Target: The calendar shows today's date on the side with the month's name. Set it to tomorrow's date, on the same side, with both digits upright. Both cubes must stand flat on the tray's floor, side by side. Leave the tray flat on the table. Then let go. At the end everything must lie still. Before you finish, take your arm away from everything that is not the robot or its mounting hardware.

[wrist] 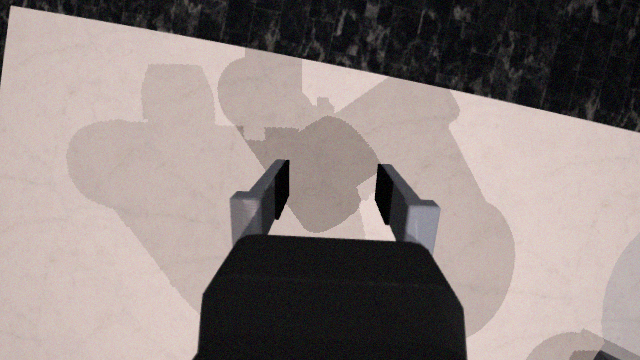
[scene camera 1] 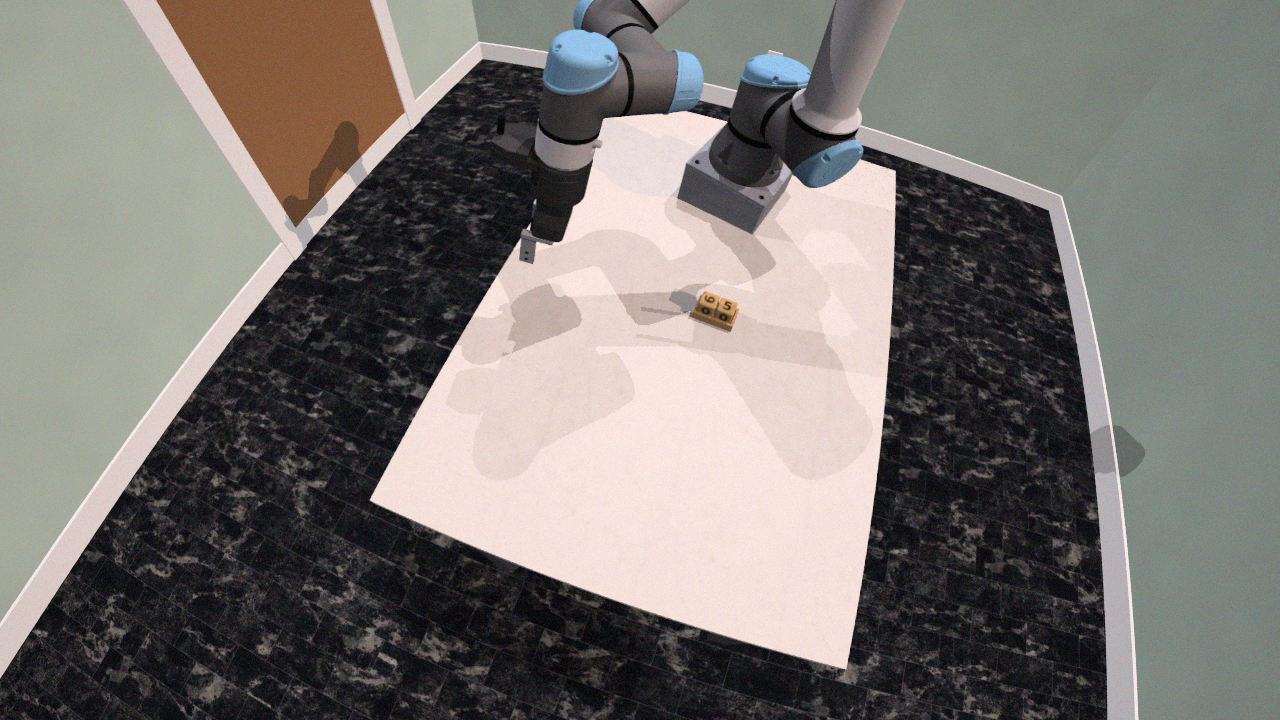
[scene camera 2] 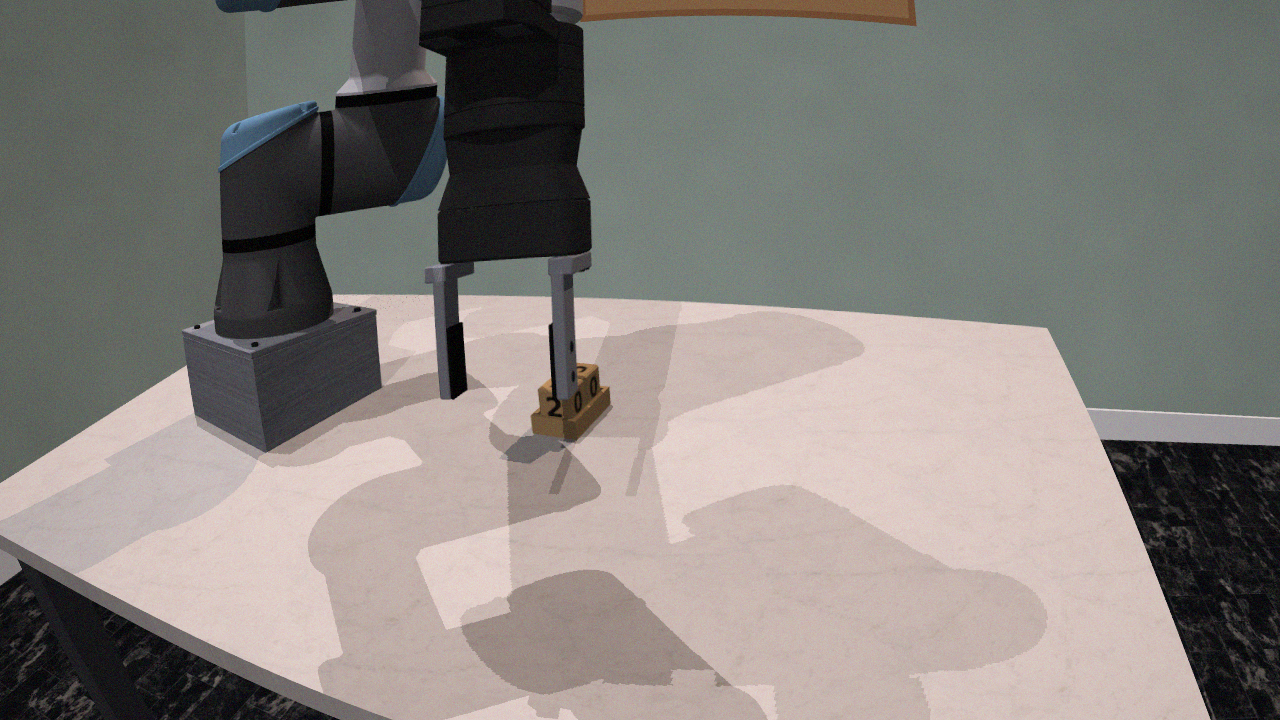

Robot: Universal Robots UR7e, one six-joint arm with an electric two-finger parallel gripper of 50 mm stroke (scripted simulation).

In view: the gripper (scene camera 2: 507, 395), a wooden cube (scene camera 2: 570, 408) and a small wooden tray (scene camera 2: 553, 426).
The gripper shows as well in the wrist view (wrist: 332, 180) and in scene camera 1 (scene camera 1: 531, 246). The wrist view misses the small wooden tray: it is out of frame.
